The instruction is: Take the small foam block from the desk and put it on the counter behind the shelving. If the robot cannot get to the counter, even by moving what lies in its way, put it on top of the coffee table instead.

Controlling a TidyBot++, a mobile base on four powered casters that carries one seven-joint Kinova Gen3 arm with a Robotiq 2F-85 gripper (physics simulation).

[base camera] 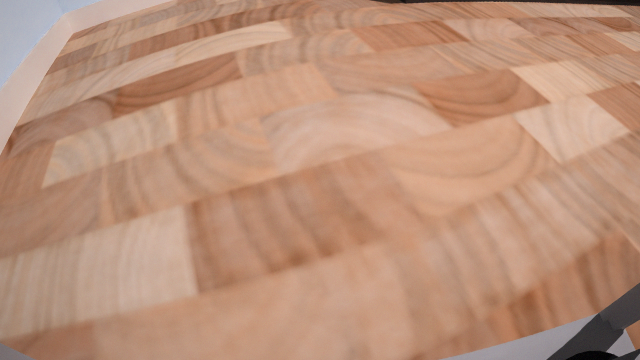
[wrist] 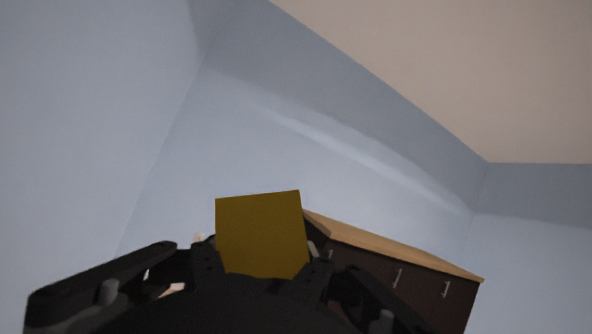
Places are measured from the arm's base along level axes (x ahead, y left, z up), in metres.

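Pixels of known places: gripper, between the fingertips: [wrist: 266, 246].
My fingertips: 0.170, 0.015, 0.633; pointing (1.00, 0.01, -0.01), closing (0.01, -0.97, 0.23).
Behind a point stands the place of what it marks, as x, y, z.
The small foam block, yellow-brown [wrist: 261, 235] @[0.136, 0.023, 0.652], is between the fingers of my gripper [wrist: 266, 246] @[0.170, 0.015, 0.633] in the wrist view, low and left of the middle. My gripper is shut on it and holds it up. A counter [wrist: 400, 247] @[1.559, -1.177, 0.514] with a light wooden top and dark fronts with metal handles shows at the lower right of the wrist view, beyond the gripper; part of it is hidden behind the block and finger. The desk, the shelving and the coffee table cannot be made out in these views.
The base camera shows wood-block flooring [base camera: 320, 200]. A pale wall [base camera: 25, 30] @[1.013, 0.822, -0.250] with a light baseboard [base camera: 37, 70] @[0.946, 0.790, -0.363] runs along the left. A dark edge [base camera: 500, 2] @[1.244, -0.748, -0.395] crosses the top right. Dark grey bars [base camera: 595, 332] show at the lower right. Blue walls [wrist: 90, 125] @[0.661, 0.726, 0.612] rise in the wrist view.
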